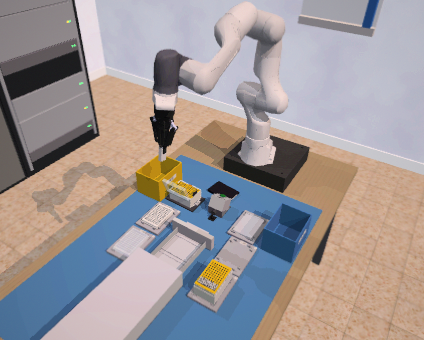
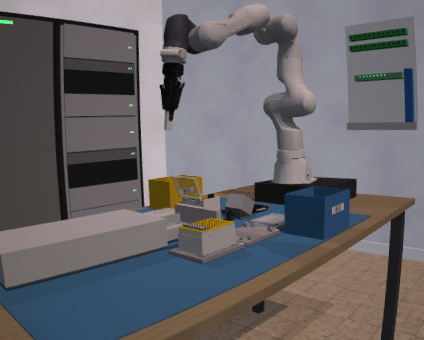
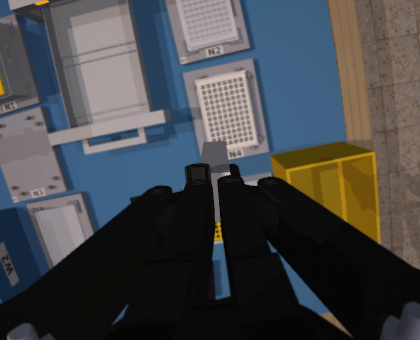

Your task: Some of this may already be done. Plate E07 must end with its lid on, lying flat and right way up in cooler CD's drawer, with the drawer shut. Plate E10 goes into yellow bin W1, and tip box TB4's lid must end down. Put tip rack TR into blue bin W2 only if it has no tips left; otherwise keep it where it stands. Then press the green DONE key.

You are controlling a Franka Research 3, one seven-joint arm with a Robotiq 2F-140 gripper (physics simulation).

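My gripper (image 1: 162, 154) (image 2: 169, 122) (image 3: 216, 159) is shut and empty, high above the yellow bin side. A black plate (image 1: 223, 190) lies behind the grey key box (image 1: 219, 205) (image 2: 239, 205), close against it; a bit of green key shows. Yellow bin W1 (image 1: 149, 183) (image 2: 161, 194) (image 3: 327, 152) stands at the mat's edge. Tip box TB4 (image 1: 186, 195) (image 3: 218, 231), beside it, has yellow tips and its clear lid raised. The drawer (image 1: 181, 248) (image 3: 100, 75) is open and empty. A white plate (image 1: 159, 215) (image 3: 227, 107) sits on N4. Tip rack TR (image 1: 214, 280) (image 2: 207, 240) holds yellow tips. Plate names are unreadable.
Another white plate (image 1: 131, 241) (image 3: 207, 22) sits on N2. A clear lid (image 1: 248, 226) (image 3: 60, 232) lies on a nest beside blue bin W2 (image 1: 285, 237) (image 2: 307, 217). Nest N3 (image 1: 236, 256) (image 3: 30, 155) is bare. The cooler housing (image 1: 115, 300) (image 2: 75, 245) is long and white.
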